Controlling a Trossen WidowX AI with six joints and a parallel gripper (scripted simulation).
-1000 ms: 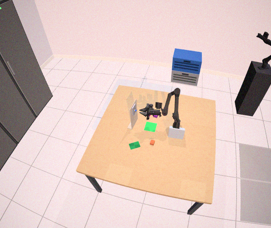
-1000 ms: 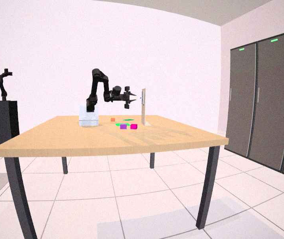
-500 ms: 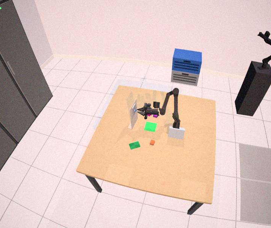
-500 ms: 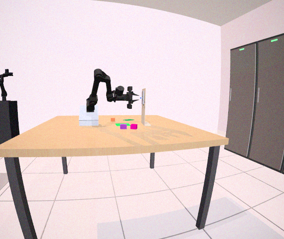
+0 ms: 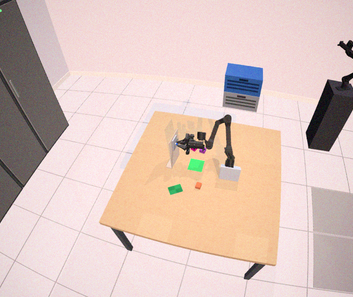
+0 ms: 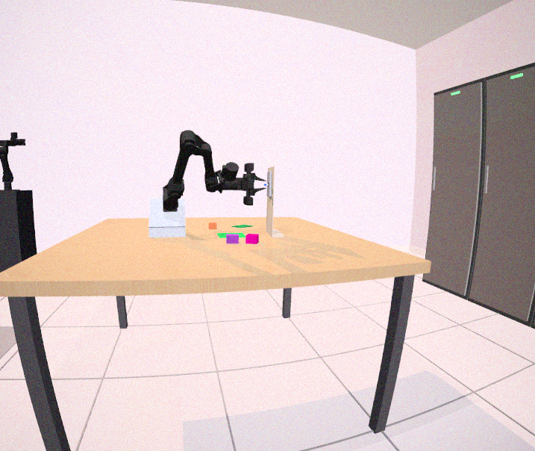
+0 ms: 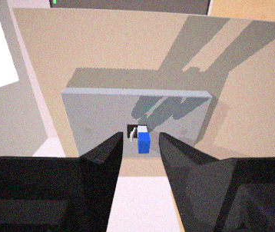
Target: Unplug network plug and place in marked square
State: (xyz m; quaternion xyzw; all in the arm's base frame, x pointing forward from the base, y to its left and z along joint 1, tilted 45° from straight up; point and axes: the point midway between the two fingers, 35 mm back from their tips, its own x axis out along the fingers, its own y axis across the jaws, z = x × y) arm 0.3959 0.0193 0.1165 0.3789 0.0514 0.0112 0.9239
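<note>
The blue network plug is 10 mm ahead of my gripper tip. From my gripper tip the other things lie so: bright green marked square: 160 mm behind, 230 mm below; magenta cube: 110 mm behind, 170 mm to the right, 210 mm below; upright panel: 30 mm ahead, 90 mm below.
</note>
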